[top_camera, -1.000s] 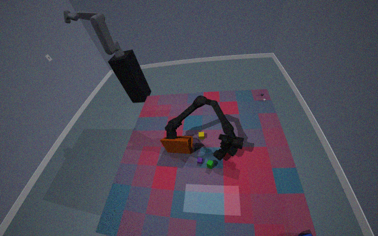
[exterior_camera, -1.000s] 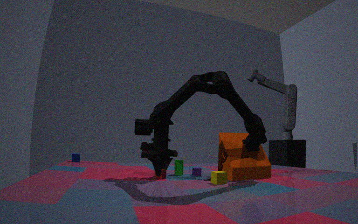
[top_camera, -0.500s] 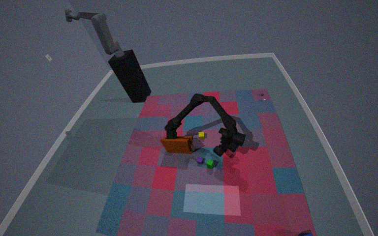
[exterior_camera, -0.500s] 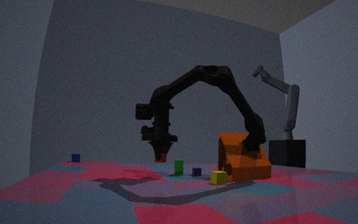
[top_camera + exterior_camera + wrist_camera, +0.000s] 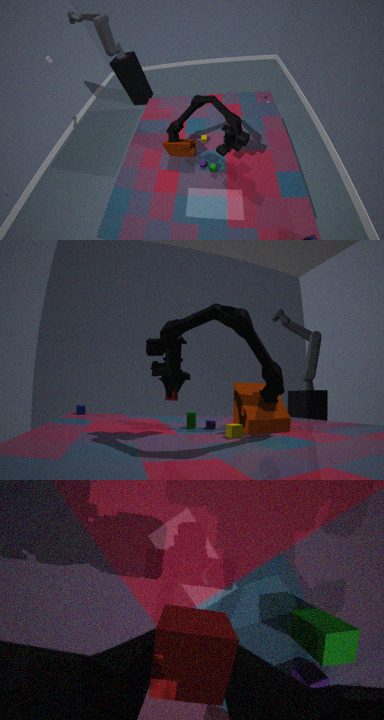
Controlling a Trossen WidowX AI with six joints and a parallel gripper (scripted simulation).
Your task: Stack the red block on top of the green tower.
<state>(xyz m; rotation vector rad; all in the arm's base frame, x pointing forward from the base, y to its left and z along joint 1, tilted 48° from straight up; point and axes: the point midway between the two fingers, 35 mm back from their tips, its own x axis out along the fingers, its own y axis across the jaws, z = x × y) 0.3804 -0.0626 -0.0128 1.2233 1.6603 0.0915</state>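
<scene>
My gripper tip is 180 mm past the purple cube, 110 mm above it and 60 mm to the left of it. Also, from my gripper tip: red block: 10 mm above; then blue cube: 500 mm to the right, 400 mm ahead, 100 mm below; then yellow cube: 180 mm behind, 150 mm to the left, 100 mm below.
</scene>
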